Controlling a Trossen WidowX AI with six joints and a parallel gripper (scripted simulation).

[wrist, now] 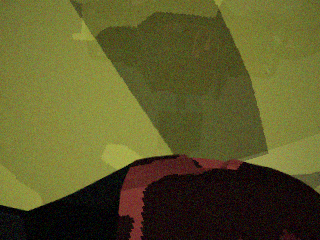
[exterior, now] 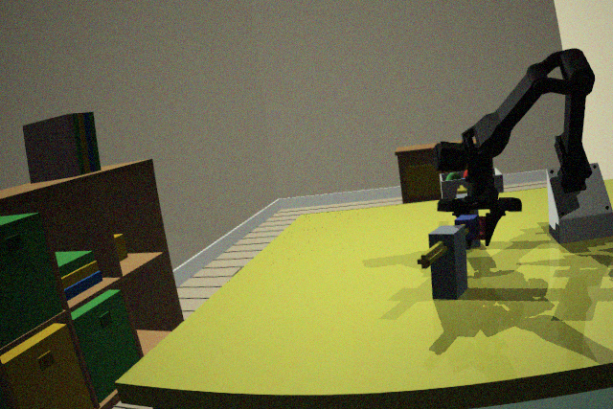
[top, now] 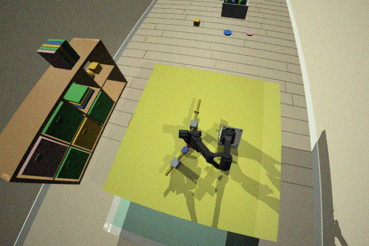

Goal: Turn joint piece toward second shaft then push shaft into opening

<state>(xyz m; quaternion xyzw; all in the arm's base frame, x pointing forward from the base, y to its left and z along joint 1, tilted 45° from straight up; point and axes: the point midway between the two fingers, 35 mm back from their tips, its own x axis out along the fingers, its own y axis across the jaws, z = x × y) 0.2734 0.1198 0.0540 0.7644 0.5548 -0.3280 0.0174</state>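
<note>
Now: gripper tip 1 cm to the left of the red joint piece and 4 cm below it.
</note>
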